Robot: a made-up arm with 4 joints.
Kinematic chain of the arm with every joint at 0, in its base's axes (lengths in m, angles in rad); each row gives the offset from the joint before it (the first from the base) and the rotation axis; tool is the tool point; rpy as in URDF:
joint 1: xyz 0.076 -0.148 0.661 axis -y
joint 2: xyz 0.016 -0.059 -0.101 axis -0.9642 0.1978 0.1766
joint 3: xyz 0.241 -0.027 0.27 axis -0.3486 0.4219 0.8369
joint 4: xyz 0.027 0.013 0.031 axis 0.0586 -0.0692 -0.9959
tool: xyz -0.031 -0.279 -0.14 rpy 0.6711 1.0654 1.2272
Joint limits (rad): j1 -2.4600..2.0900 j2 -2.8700..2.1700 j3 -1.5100..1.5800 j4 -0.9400..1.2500
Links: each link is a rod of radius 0.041 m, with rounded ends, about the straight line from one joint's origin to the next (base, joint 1, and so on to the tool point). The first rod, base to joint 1, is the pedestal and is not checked.
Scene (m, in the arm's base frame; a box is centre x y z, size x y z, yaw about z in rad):
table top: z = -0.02
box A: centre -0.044 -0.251 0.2 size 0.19 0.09 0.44 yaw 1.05
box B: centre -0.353 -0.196 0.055 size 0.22 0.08 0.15 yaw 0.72
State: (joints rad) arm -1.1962 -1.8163 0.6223 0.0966
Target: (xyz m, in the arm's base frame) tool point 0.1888 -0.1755 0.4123
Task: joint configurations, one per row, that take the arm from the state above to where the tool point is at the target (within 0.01 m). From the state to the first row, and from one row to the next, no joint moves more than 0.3 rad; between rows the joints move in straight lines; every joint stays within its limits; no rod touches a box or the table.
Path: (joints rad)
1: -0.9198 -1.6358 0.5012 -0.1995
2: -0.6435 -1.4552 0.3801 -0.4956
3: -0.3671 -1.2747 0.2590 -0.7918
4: -0.2622 -1.5277 0.1045 -0.5235
5: -0.1573 -1.7807 -0.0500 -0.2553
6: -0.0525 -2.0337 -0.2045 0.0130
7: 0.0524 -2.2867 -0.3590 0.2812
8: 0.1573 -2.5398 -0.5135 0.5495

